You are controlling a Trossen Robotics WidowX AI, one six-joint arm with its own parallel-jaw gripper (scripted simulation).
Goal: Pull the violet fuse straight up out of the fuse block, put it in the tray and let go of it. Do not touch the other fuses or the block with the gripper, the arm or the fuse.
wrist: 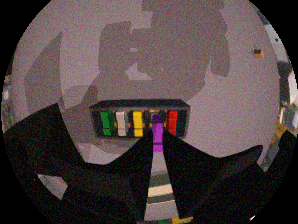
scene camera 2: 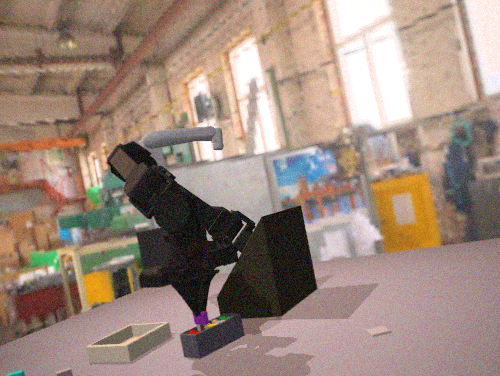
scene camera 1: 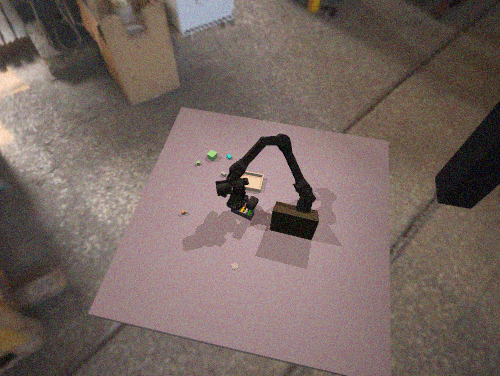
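The wrist view shows my gripper too, and in that gripper I am carrying a violet fuse.
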